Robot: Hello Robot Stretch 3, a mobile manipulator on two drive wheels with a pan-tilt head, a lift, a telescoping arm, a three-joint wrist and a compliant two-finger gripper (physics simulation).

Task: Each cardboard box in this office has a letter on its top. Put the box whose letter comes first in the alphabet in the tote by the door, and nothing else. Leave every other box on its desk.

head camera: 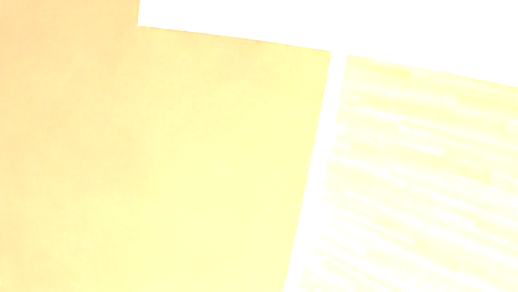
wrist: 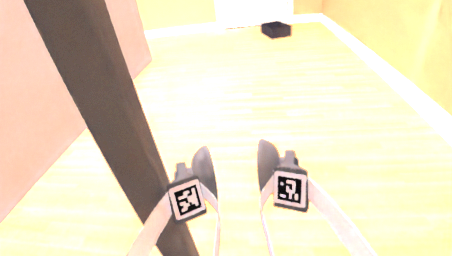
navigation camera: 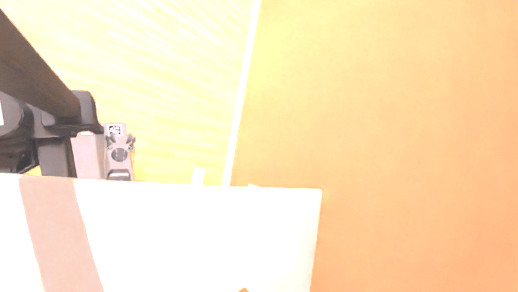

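Where they show: gripper, fingertip midpoint: (navigation camera: pixel 121 133); robot's base at its link origin: (navigation camera: pixel 118 153).
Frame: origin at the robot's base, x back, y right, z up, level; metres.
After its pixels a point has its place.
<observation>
My gripper (wrist: pixel 235 161) {x -0.020, y -0.093, z 0.519 m} is open and empty in the wrist view, with its two fingertips apart above the wooden floor. A small dark open-looking bin (wrist: pixel 276 30), which looks like the tote, stands far off on the floor by a white door (wrist: pixel 254 12) at the top of the wrist view. In the navigation view a tiny orange corner (navigation camera: pixel 243 290) {x -0.184, y 0.323, z 0.957 m} shows at the bottom edge over the white desk (navigation camera: pixel 200 235) {x -0.106, y 0.135, z 0.951 m}; it may be part of a cardboard box, and no letter shows on it. No lettered box top shows in the head view.
The desk's edge crosses the navigation view in front of my base (navigation camera: pixel 118 154). A yellow-orange wall (head camera: pixel 200 150) {x -0.828, y -0.043, z 0.668 m} (navigation camera: pixel 390 100) {x -0.861, y -0.145, z 1.164 m} (wrist: pixel 400 35) with a white baseboard runs alongside the floor. A pinkish partition (wrist: pixel 45 90) stands at the left of the wrist view, partly behind a dark bar (wrist: pixel 95 90).
</observation>
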